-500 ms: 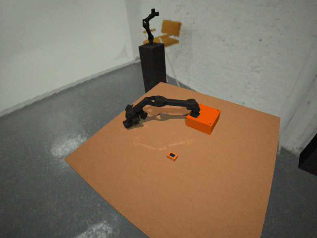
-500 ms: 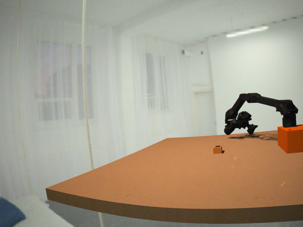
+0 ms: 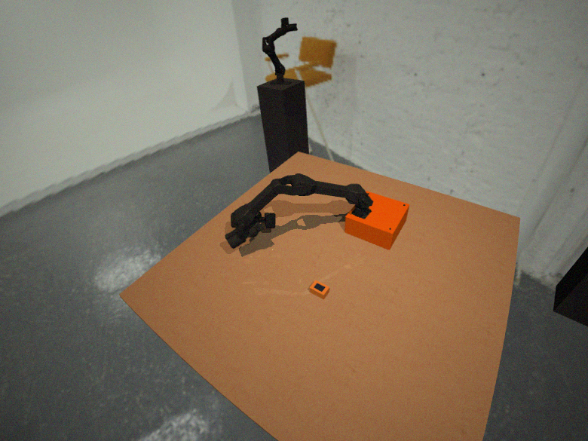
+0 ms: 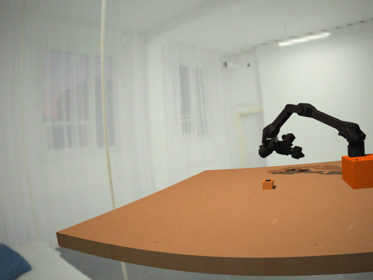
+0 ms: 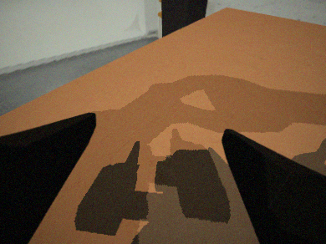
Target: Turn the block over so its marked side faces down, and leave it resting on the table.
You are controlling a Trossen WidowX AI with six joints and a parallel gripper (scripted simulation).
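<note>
The orange block is 120 mm ahead of my gripper tip, 440 mm to the left of it and 60 mm below it.
</note>
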